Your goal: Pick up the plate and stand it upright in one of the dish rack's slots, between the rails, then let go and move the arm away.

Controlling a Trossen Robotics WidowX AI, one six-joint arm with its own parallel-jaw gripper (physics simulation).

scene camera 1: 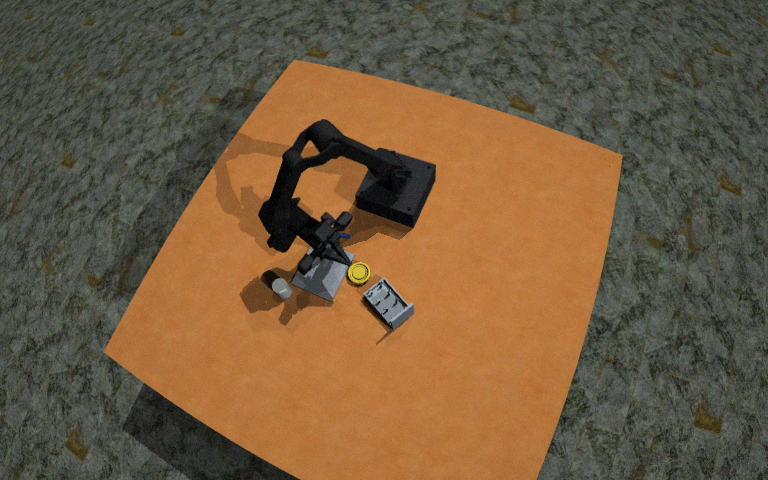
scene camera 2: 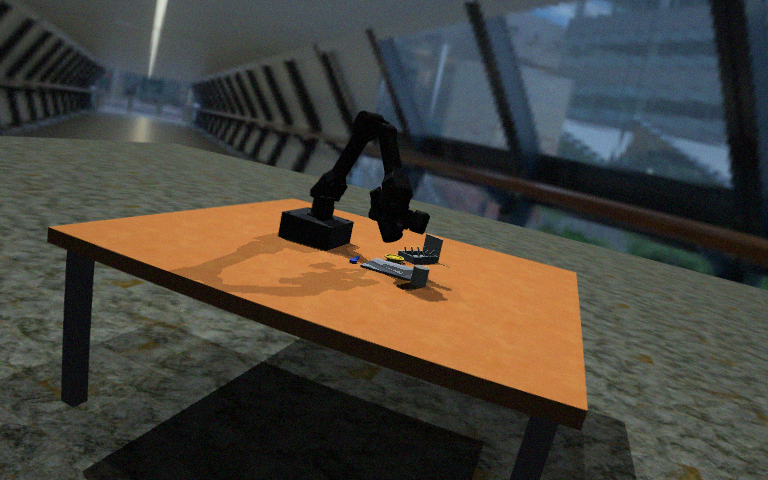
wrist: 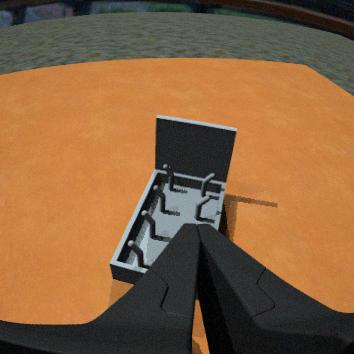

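Note:
The yellow plate [scene camera 1: 359,273] [scene camera 2: 394,258] lies roughly flat beside the dish rack, between it and a grey slab; whether it touches the slab's edge is hard to tell. The plate does not show in the wrist view. The grey dish rack [scene camera 1: 403,316] [scene camera 2: 433,245] [wrist: 195,147] stands on the table with its tall end panel at the far end in the wrist view. Its slots between the bent pegs hold no plate. My gripper [scene camera 1: 350,264] [wrist: 194,235] is shut and empty, its fingertips above the side of the plate nearest the slab. The fingers hide the rack's near right corner in the wrist view.
The grey slab [scene camera 1: 320,277] [scene camera 2: 385,268] lies under and beside the gripper. A grey cylinder [scene camera 1: 281,288] [scene camera 2: 419,276] stands at the slab's far side from the rack. A small blue object [scene camera 1: 343,235] [scene camera 2: 353,259] lies between the slab and the arm's base [scene camera 1: 390,195] [scene camera 2: 314,229].

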